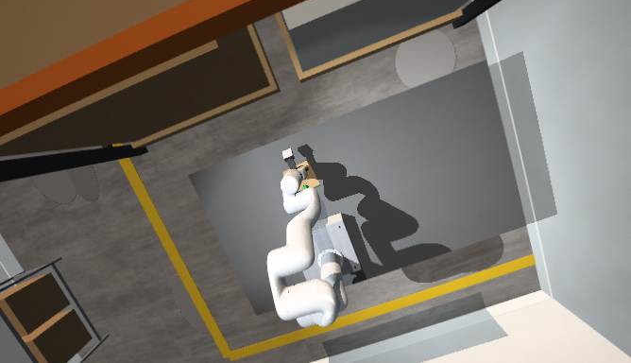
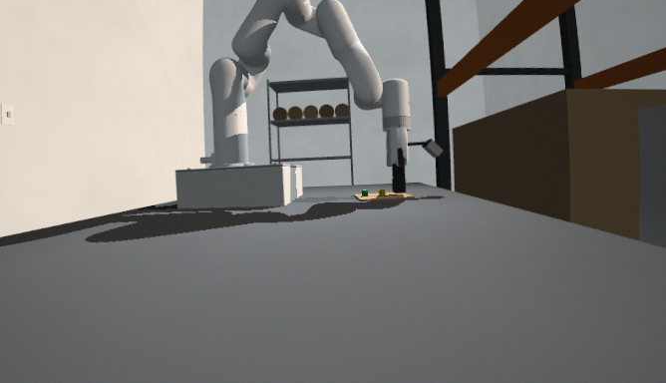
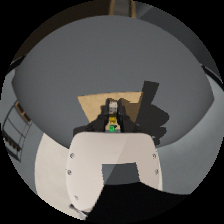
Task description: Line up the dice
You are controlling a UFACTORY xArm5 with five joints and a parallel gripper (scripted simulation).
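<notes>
Now: hand 10 mm above the white die. From my hand the other things lie so: yellow die (50 mm behind, 10 mm to the left, 20 mm below); green die (90 mm behind, 20 mm to the left, 20 mm below); tan mat (50 mm behind, 10 mm to the left, 30 mm below).
</notes>
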